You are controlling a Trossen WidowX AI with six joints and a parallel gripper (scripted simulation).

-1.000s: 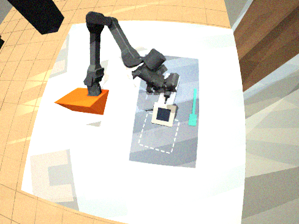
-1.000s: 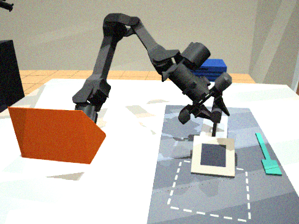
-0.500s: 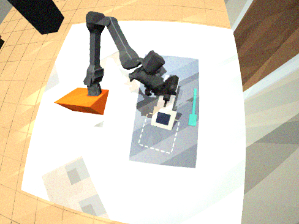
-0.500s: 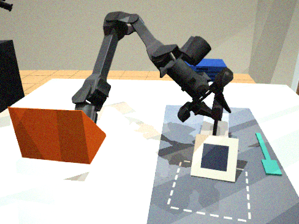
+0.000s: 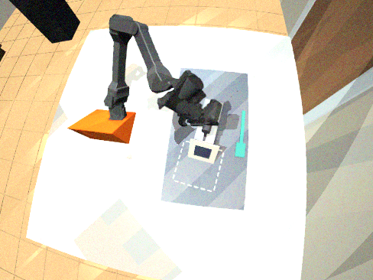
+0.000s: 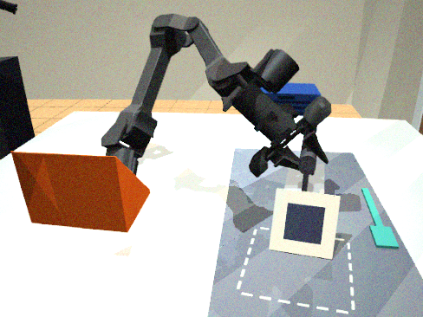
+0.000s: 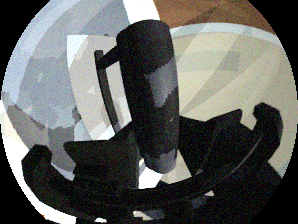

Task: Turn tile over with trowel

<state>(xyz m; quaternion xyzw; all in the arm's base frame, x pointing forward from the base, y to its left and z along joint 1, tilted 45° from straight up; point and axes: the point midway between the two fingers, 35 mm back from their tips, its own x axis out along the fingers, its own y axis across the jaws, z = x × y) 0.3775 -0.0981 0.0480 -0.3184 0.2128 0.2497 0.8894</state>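
Right now the tile is 4 cm behind my gripper tip, 9 cm to the right of it and 6 cm below it. From my gripper tip the other things lie so: small trowel 3 cm behind, 1 cm below; teal flat tool 13 cm ahead, 1 cm to the right, 11 cm below; grey mat 1 cm behind, 2 cm to the left, 13 cm below.
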